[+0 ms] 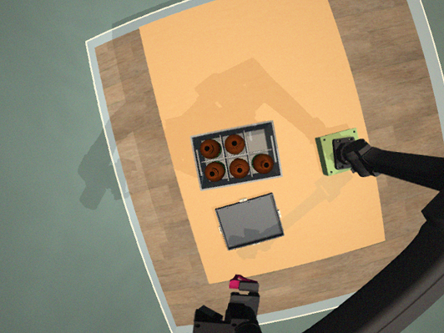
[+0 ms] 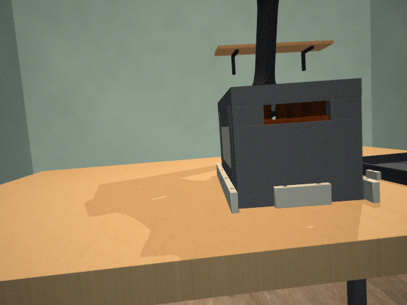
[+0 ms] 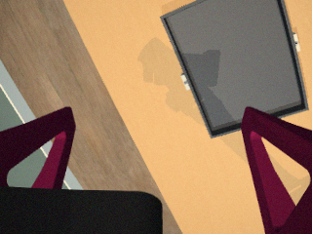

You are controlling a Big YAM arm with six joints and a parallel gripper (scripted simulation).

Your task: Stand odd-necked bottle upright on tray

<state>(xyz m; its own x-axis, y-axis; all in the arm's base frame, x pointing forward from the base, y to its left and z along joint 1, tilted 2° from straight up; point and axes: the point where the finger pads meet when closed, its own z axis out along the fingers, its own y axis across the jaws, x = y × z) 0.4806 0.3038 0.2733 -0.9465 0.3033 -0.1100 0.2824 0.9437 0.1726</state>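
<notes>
Now: hand 50 mm past the dark grey crate, 360 mm to the left of it and 250 mm above it. The rest, counted from my hand: grey tray: 70 mm behind, 70 mm to the right, 320 mm below.
</notes>
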